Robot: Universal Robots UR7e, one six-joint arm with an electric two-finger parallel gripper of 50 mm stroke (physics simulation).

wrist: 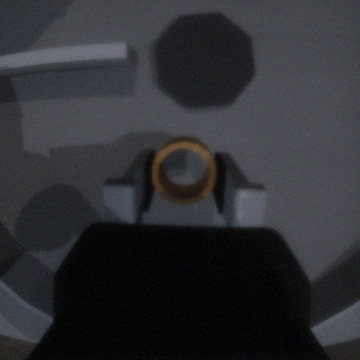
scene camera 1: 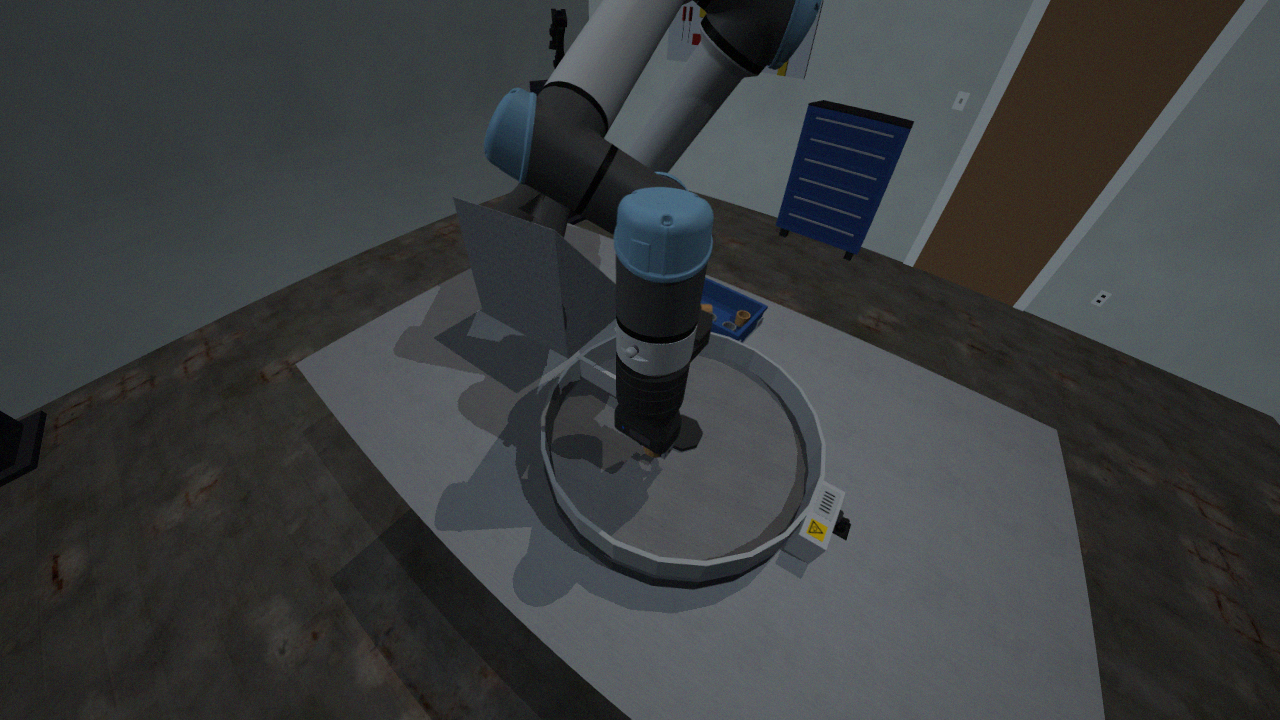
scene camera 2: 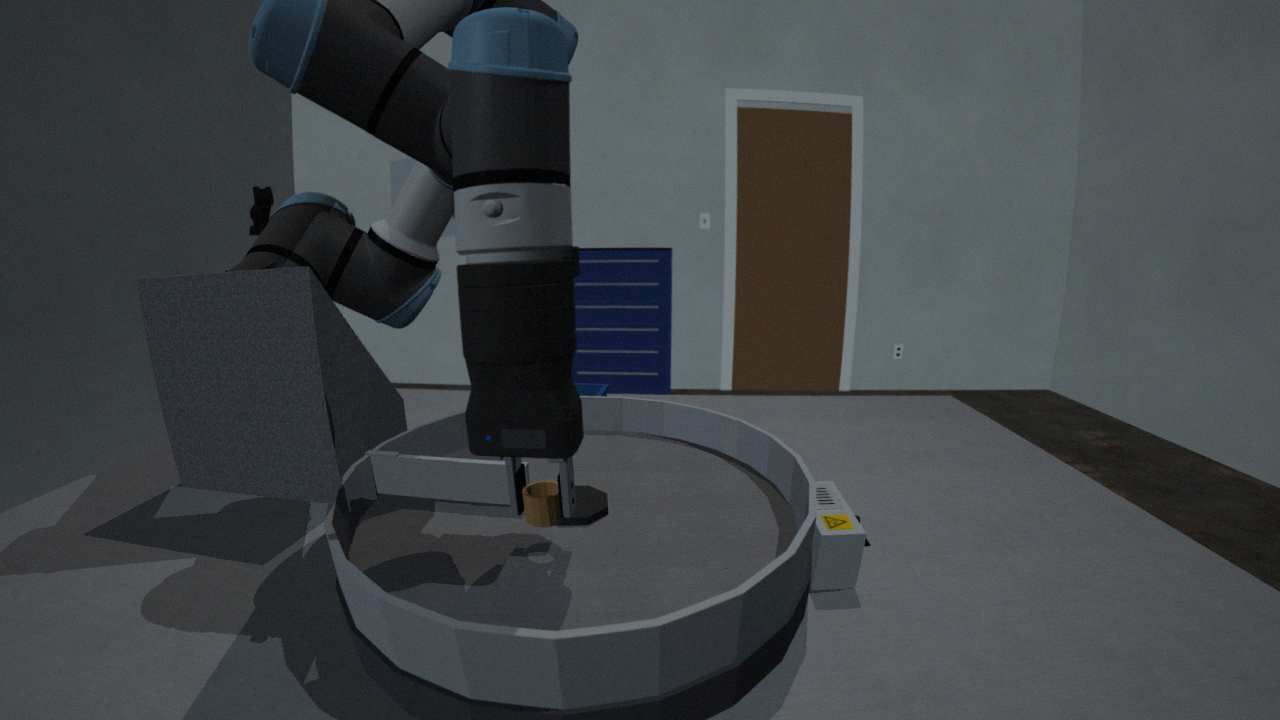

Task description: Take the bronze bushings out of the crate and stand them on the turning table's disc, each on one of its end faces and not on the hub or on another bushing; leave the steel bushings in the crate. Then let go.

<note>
I see my gripper (scene camera 2: 544, 509), a turning table (wrist: 91, 91) and a blue crate (scene camera 1: 726, 302).
My gripper is seen too in the wrist view (wrist: 183, 169) and in scene camera 1 (scene camera 1: 654, 445).
</note>
